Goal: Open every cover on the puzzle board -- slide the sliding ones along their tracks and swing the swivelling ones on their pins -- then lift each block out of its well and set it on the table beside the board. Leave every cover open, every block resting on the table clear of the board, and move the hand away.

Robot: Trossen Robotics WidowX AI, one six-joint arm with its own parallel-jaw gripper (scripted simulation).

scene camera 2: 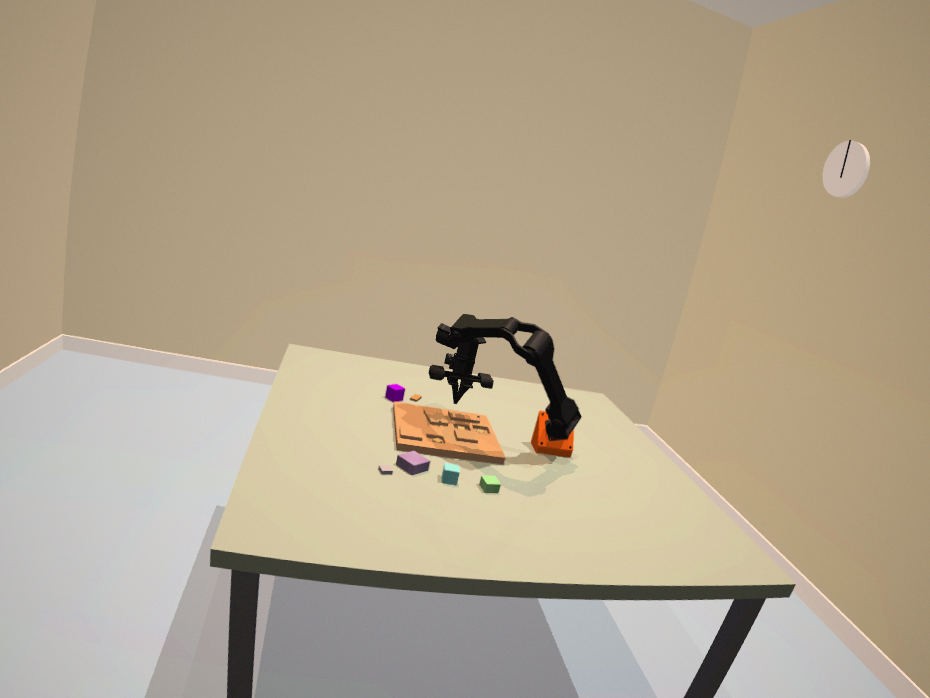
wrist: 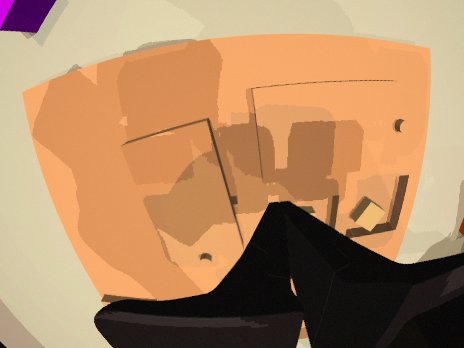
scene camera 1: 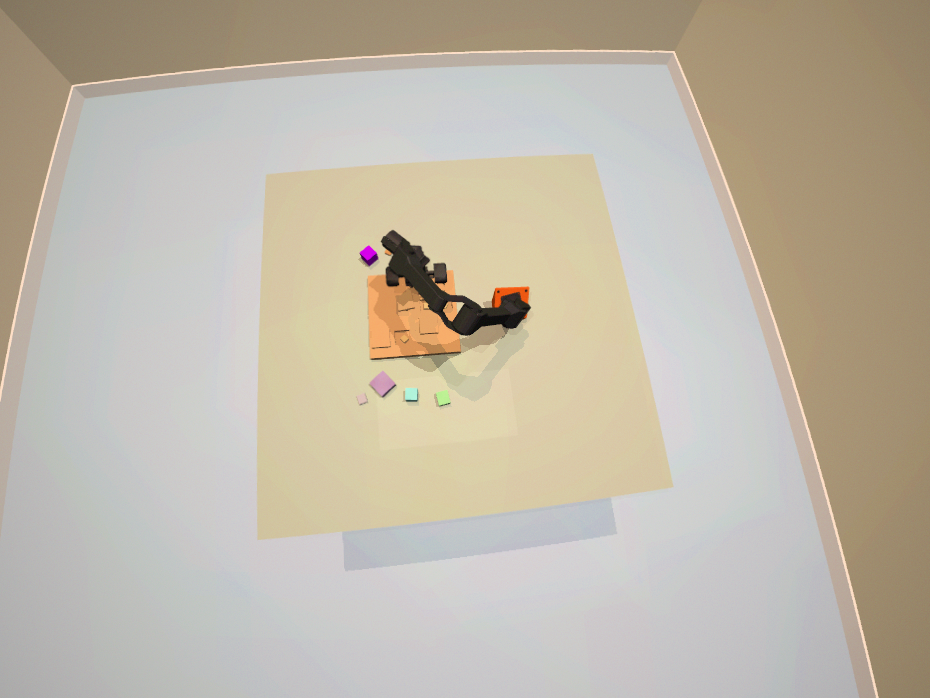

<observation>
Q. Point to an orange puzzle board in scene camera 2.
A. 488,450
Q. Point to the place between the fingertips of my gripper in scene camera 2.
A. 454,403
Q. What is my gripper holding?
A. Nothing.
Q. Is my gripper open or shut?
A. Shut.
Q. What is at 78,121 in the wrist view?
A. An orange puzzle board.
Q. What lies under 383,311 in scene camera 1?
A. An orange puzzle board.
</observation>
